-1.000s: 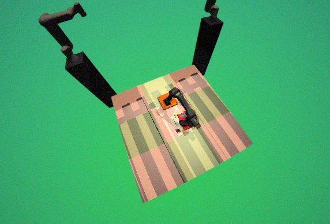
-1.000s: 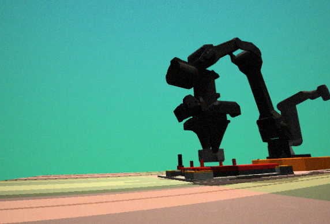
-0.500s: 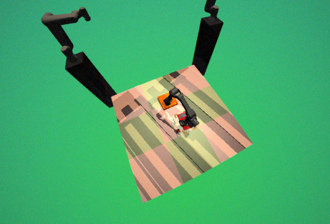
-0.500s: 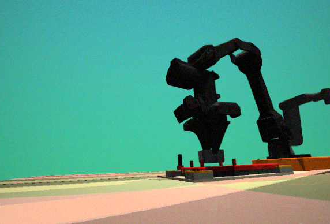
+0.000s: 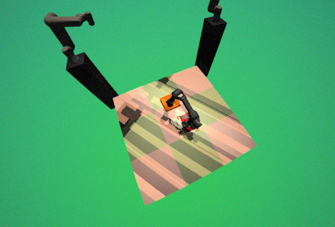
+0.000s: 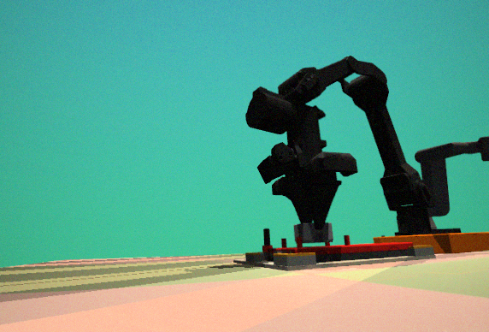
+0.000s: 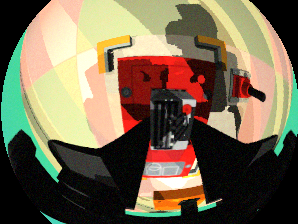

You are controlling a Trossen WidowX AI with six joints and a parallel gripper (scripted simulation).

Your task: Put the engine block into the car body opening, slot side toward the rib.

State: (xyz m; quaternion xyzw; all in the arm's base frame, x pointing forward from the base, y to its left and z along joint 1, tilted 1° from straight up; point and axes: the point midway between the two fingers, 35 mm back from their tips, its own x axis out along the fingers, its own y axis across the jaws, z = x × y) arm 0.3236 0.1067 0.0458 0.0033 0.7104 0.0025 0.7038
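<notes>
Now: gripper tip 10 mm above the engine block.
</notes>
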